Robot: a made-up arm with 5 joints.
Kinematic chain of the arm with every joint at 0, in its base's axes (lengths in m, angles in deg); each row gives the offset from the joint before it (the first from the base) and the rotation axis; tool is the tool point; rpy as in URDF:
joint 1: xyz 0 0 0.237 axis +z
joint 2: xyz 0 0 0 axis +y
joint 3: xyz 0.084 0 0.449 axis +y
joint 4: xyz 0.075 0 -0.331 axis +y
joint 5: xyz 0.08 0 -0.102 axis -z
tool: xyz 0 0 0 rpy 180 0 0
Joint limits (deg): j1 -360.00..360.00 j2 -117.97..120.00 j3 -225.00..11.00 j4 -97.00..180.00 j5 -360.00..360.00
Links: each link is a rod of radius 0.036 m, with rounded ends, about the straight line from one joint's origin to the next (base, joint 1, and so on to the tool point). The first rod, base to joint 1, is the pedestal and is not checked.
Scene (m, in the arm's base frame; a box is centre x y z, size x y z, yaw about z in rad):
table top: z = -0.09
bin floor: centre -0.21 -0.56 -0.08 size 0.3 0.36 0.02 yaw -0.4
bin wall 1: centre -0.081 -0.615 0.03 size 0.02 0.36 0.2 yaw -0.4
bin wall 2: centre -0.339 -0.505 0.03 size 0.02 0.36 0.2 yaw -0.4
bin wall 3: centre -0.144 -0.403 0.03 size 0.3 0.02 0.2 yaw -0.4
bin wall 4: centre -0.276 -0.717 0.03 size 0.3 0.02 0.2 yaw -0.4
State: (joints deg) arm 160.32 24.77 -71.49 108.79 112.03
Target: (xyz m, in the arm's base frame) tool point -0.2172 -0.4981 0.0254
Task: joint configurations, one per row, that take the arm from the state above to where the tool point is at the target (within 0.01 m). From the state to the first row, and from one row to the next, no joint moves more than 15 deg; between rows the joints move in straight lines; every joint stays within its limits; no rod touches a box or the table.
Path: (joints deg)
1: 174.67 26.11 -72.28 108.22 112.03
2: 189.03 27.45 -73.07 107.66 112.03
3: 203.38 28.78 -73.86 107.09 112.03
4: 217.73 30.12 -74.65 106.52 112.03
5: 232.09 31.46 -75.43 105.96 112.03
6: 246.44 32.80 -76.22 105.39 112.03
7: 246.44 45.26 -78.30 101.50 112.03
8: 246.44 57.73 -80.37 97.62 112.03

